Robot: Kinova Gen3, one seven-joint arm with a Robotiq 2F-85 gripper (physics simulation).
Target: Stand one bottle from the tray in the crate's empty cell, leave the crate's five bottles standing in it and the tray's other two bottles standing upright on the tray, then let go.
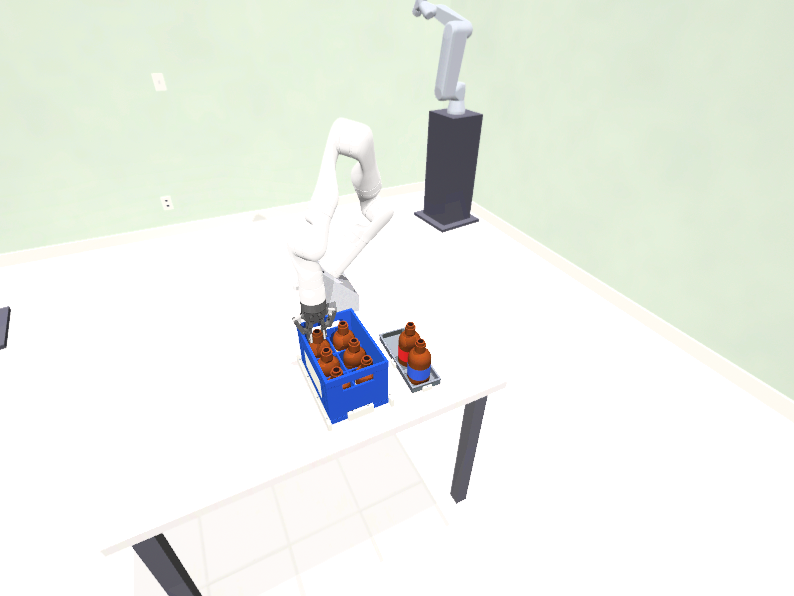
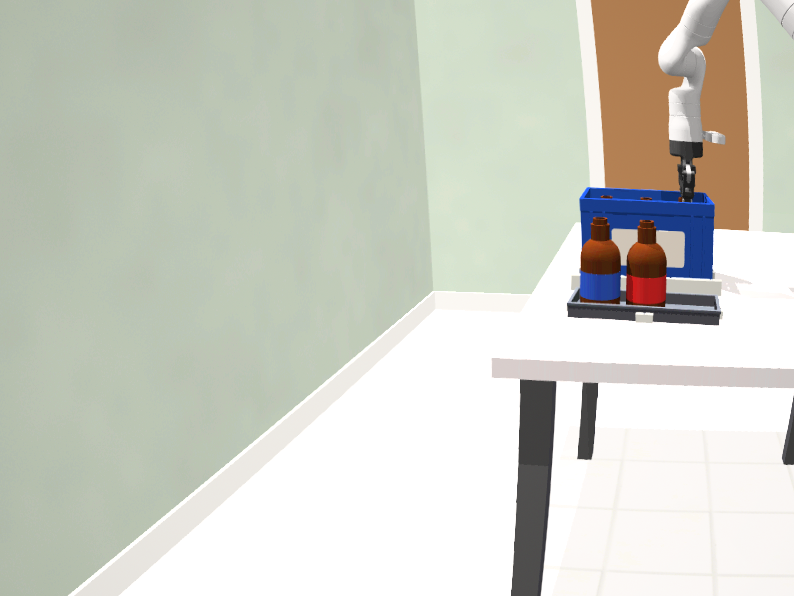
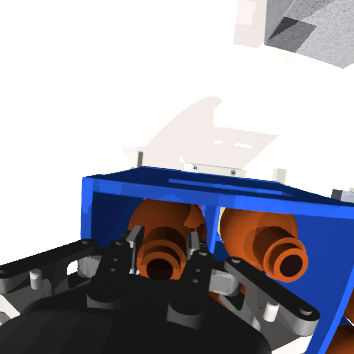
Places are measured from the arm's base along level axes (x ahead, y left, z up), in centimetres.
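Where they show: gripper, fingertip midpoint: [image 1: 317,339] [image 3: 164,239]; arm's base, origin of the base link: [image 1: 329,270].
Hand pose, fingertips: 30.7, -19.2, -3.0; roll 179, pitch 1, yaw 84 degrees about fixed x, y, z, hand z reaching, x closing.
Each offset is from my fingertips to the top centre of the thing, as dx, dy, dz. "pt": to the spot under its first point.
My gripper [image 1: 315,334] [image 2: 686,196] [image 3: 164,239] points down at the back-left corner cell of the blue crate {+9.2, +3.5, +4.6} [image 1: 373,392] [image 2: 700,246] [image 3: 150,192]. It is shut on the neck of a brown bottle {+0.5, -0.1, +3.8} [image 1: 318,347] [image 3: 160,212], which stands about upright, its body down inside that cell. Its base is hidden. Five other brown bottles stand in the crate, one {+0.6, +8.8, +3.4} [image 1: 343,337] [image 3: 255,227] in the cell beside it. On the grey tray {+12.1, +26.7, -10.4} [image 1: 398,368] [image 2: 609,313], a red-labelled bottle {+12.2, +26.9, +3.1} [image 1: 405,354] [image 2: 646,288] and a blue-labelled bottle {+20.5, +24.9, +3.1} [image 1: 419,368] [image 2: 600,285] stand upright.
Crate walls rise close around the fingers, and the neighbouring bottle neck stands beside them. Pale strips {pt +0.4, +14.9, -11.3} [image 2: 695,286] run along the crate's foot. The table's front edge [image 1: 275,481] lies beyond the crate. A second arm [image 1: 452,60] stands on a far dark pedestal [image 1: 452,166].
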